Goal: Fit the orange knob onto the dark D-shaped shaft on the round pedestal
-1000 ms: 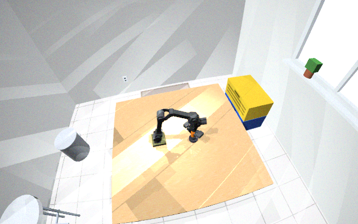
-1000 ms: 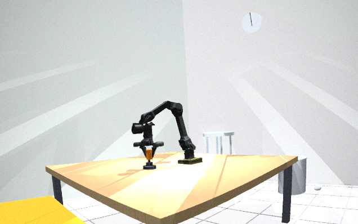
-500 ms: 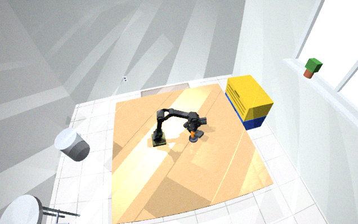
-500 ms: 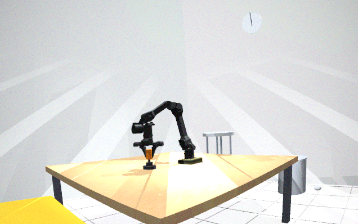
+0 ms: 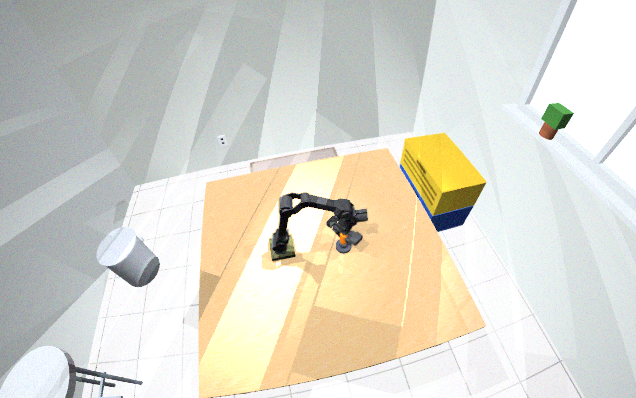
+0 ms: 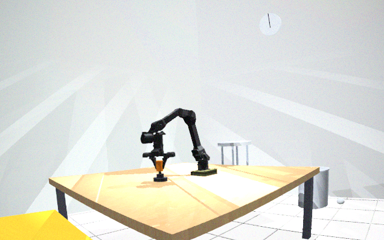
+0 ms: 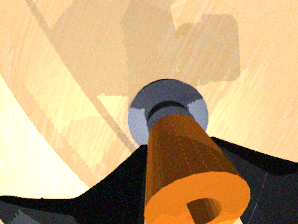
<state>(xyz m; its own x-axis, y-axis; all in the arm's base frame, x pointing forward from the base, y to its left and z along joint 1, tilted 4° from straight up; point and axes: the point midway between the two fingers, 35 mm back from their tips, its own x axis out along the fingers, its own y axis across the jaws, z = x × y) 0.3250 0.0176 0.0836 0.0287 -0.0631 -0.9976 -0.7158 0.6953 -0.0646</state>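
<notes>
My gripper tip is 4 cm above the dark shaft. The rest, counted from my gripper tip: orange knob (2 cm above).
</notes>
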